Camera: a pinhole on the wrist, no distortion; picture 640 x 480 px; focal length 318.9 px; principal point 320.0 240.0 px. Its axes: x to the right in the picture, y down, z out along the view. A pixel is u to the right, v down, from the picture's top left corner.
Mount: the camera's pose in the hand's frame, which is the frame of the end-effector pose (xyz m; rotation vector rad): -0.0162 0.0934 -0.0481 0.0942 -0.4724 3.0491
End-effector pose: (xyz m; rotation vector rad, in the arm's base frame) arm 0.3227 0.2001 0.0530 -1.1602 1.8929 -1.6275
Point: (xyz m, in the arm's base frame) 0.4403 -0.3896 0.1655
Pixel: 79.5 268.7
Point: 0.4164 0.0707 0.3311
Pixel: outside the picture
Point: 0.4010 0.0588 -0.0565
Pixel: 258.2 157.2
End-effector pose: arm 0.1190 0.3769 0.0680 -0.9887 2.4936 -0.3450
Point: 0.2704 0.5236 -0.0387
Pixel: 585.4 214.0
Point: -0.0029 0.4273 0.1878
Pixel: behind the camera
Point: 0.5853 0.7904 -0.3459
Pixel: 619.5 98.6
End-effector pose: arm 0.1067 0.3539 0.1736 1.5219 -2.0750 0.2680
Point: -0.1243 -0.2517 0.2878
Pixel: outside the picture
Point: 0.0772 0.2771 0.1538
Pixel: 154.0 363.8
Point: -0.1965 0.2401 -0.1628
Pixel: 353.1 62.9
